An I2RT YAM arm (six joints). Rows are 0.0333 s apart.
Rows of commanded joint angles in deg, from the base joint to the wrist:
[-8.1, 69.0, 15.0, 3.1, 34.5, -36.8]
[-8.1, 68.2, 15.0, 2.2, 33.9, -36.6]
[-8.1, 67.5, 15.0, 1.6, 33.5, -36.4]
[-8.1, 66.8, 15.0, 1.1, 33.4, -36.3]
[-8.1, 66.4, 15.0, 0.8, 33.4, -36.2]
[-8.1, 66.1, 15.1, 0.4, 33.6, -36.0]
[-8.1, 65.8, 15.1, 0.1, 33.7, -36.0]
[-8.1, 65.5, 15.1, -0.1, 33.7, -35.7]
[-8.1, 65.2, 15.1, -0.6, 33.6, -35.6]
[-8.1, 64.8, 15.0, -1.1, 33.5, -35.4]
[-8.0, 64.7, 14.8, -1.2, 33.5, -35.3]
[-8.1, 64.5, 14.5, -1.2, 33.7, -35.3]
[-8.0, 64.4, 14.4, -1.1, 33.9, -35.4]
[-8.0, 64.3, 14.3, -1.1, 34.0, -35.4]
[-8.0, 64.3, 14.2, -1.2, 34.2, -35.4]
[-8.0, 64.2, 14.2, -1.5, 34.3, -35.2]
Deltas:
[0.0, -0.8, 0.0, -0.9, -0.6, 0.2]
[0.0, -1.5, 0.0, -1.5, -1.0, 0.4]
[0.0, -2.2, 0.0, -2.0, -1.1, 0.5]
[0.0, -2.6, 0.0, -2.3, -1.1, 0.6]
[0.0, -2.9, 0.1, -2.7, -0.9, 0.8]
[0.0, -3.2, 0.1, -3.0, -0.8, 0.8]
[0.0, -3.5, 0.1, -3.2, -0.8, 1.1]
[0.0, -3.8, 0.1, -3.7, -0.9, 1.2]
[0.0, -4.2, 0.0, -4.2, -1.0, 1.4]
[0.1, -4.3, -0.2, -4.3, -1.0, 1.5]
[0.0, -4.5, -0.5, -4.3, -0.8, 1.5]
[0.1, -4.6, -0.6, -4.2, -0.6, 1.4]
[0.1, -4.7, -0.7, -4.2, -0.5, 1.4]
[0.1, -4.7, -0.8, -4.3, -0.3, 1.4]
[0.1, -4.8, -0.8, -4.6, -0.2, 1.6]

